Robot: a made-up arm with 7 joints.
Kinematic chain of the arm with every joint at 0, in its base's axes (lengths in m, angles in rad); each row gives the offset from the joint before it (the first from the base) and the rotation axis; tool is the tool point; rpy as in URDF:
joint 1: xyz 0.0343 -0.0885 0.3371 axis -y
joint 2: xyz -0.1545 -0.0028 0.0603 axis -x
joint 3: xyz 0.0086 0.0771 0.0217 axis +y
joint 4: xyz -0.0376 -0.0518 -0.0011 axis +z
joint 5: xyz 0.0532 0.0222 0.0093 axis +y
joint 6: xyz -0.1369 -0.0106 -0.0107 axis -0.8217 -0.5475 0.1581
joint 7: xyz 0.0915 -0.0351 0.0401 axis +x
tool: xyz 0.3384 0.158 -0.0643 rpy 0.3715 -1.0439 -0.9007
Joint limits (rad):
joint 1: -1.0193..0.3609
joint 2: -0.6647..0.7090
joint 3: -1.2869..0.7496
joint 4: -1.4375..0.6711
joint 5: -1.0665..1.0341
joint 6: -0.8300..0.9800
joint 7: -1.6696..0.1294
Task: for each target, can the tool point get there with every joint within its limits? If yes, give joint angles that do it. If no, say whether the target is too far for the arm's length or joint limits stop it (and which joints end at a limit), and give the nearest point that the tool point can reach.
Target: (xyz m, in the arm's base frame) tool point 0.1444 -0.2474 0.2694
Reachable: yes | joints -0.6200 -0.4252 -0.6925 -0.8326 0.3250 0.1225 -0.6940
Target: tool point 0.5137 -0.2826 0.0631
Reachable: no: joint limits stop it (at a limit: joint 1, joint 2, joint 5, joint 6, joint 7) | nearest point 0.3179 -0.2024 0.2459 | short by 0.280 m
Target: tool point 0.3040 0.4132 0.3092
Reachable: no: joint limits stop it (at a limit: joint 1, joint 4, joint 5, joint 6, joint 7) | nearest point 0.2195 0.2743 0.3651 | short by 0.172 m
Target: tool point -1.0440 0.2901 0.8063
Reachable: no: too far | nearest point -0.4384 0.0619 0.5428 | short by 0.699 m
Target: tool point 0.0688 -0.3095 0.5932
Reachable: yes | joints -0.0921 0.2558 -1.1039 -1.1664 0.0554 0.1419 -0.5282
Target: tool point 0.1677 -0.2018 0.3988
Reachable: yes | joints 0.2106 0.0159 -0.6634 -0.4400 0.7698 0.4643 -1.2227
